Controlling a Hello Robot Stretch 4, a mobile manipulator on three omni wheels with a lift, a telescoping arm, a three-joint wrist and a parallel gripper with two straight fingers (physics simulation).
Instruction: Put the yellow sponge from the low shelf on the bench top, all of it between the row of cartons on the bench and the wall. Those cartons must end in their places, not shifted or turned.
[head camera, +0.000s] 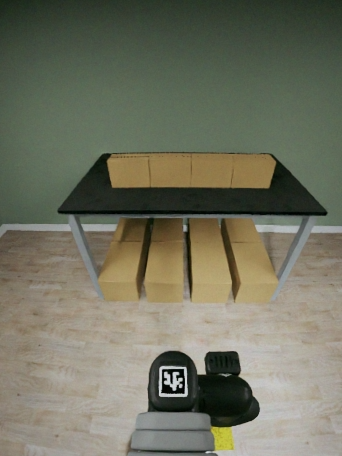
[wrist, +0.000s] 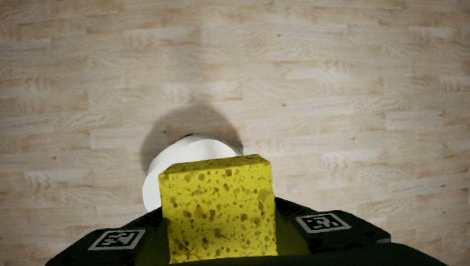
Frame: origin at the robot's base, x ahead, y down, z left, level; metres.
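Seen in the pictures: gripper, between the fingertips: (wrist: 221, 215).
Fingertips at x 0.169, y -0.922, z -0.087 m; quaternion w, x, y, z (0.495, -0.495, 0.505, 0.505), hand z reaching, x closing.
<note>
Offsets run from my fingertips to a thing's top centre. "spot": to the spot under its first point. Level surfaces: height alone.
The yellow sponge @[dx -0.012, dy -0.032, dz +0.000 m] (head camera: 223, 440) (wrist: 220, 215) is held between the two fingers of my gripper (wrist: 221, 215), which is shut on it, above the floor. In the head camera view the fingers are hidden under the wrist, and part of the sponge shows below it. The black bench top @[dy +0.035 m] (head camera: 192, 201) is ahead, apart from the gripper. A straight row of brown cartons @[dx +1.190, dy -0.145, dz +0.113 m] (head camera: 170, 172) stands side by side near its back edge, before the green wall (head camera: 170, 75). The strip behind the cartons is mostly hidden by them. The low shelf does not show.
Several long brown cartons @[dx +1.100, dy +0.679, dz +0.167 m] (head camera: 165, 270) stand on the floor under the bench, with narrow gaps between them. The bench has grey legs @[spot: dx +0.907, dy +0.423, dz +0.699 m] (head camera: 85, 255) at both front corners. Wooden floor @[dy +0.949 m] (head camera: 75, 360) lies before it. A round white thing (wrist: 187, 150) shows below the sponge in the wrist view.
</note>
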